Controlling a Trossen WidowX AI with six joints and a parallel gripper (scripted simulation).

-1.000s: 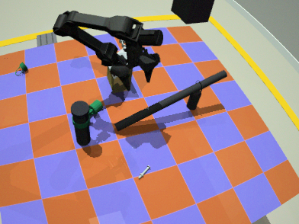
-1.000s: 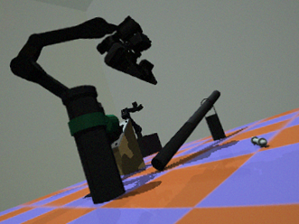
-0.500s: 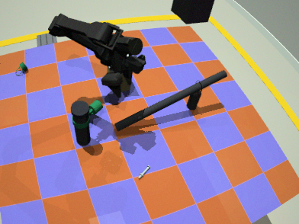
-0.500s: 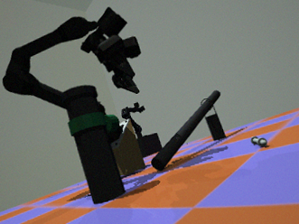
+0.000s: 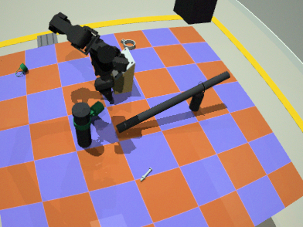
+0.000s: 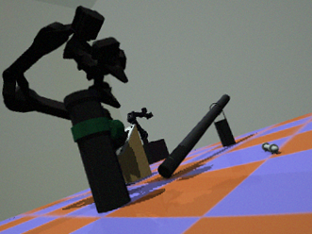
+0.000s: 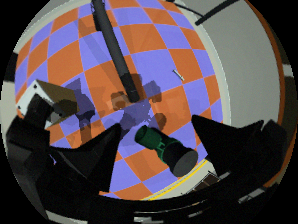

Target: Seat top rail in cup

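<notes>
My gripper tip is 7 cm above the green rail-end cup, 6 cm to the left of it and 1 cm past it. The rest, counted from my gripper tip: small bolt 25 cm ahead, 21 cm below, 5 cm to the left; green clip 51 cm behind, 33 cm to the right, 20 cm below; small post 41 cm to the left, 11 cm below, 3 cm ahead.
</notes>
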